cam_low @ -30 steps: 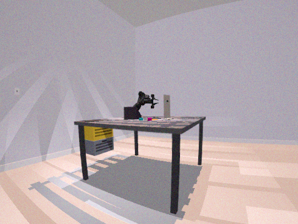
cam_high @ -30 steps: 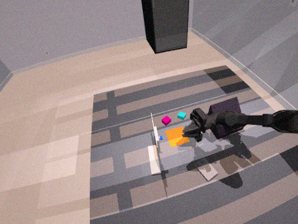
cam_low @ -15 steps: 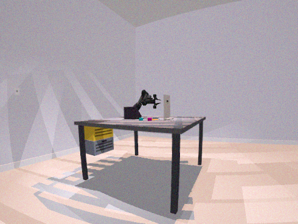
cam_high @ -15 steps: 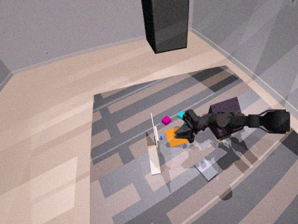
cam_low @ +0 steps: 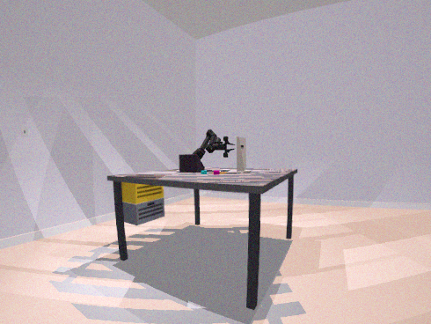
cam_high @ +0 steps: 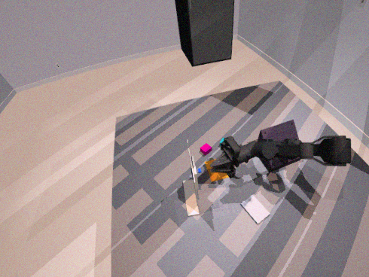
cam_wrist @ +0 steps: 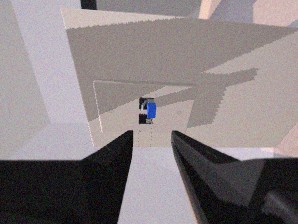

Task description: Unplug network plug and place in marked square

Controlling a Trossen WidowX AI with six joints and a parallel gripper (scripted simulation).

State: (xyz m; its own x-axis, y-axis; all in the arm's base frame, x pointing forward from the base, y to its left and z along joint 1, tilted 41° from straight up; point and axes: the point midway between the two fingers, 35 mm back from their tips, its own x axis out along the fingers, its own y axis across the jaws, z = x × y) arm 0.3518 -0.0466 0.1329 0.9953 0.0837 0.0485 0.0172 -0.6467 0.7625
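My gripper tip is now 50 mm short of the blue network plug and 10 mm to the left of it. Also, from my gripper tip: beige panel: 90 mm below, 70 mm ahead, 10 mm to the right; then orange marked square: 220 mm below, 110 mm to the right, 90 mm behind; then pale flat tile: 220 mm below, 150 mm behind, 140 mm to the left.
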